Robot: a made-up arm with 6 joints. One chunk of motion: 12 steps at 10 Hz.
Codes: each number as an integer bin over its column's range. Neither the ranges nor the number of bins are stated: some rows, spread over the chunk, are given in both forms.
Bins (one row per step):
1: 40 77 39 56 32 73
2: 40 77 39 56 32 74
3: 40 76 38 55 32 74
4: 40 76 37 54 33 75
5: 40 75 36 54 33 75
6: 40 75 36 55 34 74
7: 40 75 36 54 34 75
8: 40 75 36 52 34 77
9: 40 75 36 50 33 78
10: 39 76 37 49 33 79
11: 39 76 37 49 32 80
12: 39 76 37 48 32 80
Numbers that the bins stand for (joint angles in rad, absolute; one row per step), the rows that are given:
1: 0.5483 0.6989 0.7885 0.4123 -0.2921 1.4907
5: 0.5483 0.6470 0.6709 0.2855 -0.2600 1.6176
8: 0.5483 0.6470 0.6709 0.1586 -0.2279 1.7444
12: 0.5076 0.6729 0.7101 -0.0952 -0.2921 1.9347
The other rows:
2: 0.5483 0.6989 0.7885 0.4123 -0.2921 1.5541
3: 0.5483 0.6729 0.7493 0.3489 -0.2921 1.5541
4: 0.5483 0.6729 0.7101 0.2855 -0.2600 1.6176
6: 0.5483 0.6470 0.6709 0.3489 -0.2279 1.5541
7: 0.5483 0.6470 0.6709 0.2855 -0.2279 1.6176
9: 0.5483 0.6470 0.6709 0.0317 -0.2600 1.8079
10: 0.5076 0.6729 0.7101 -0.0317 -0.2600 1.8713
11: 0.5076 0.6729 0.7101 -0.0317 -0.2921 1.9347

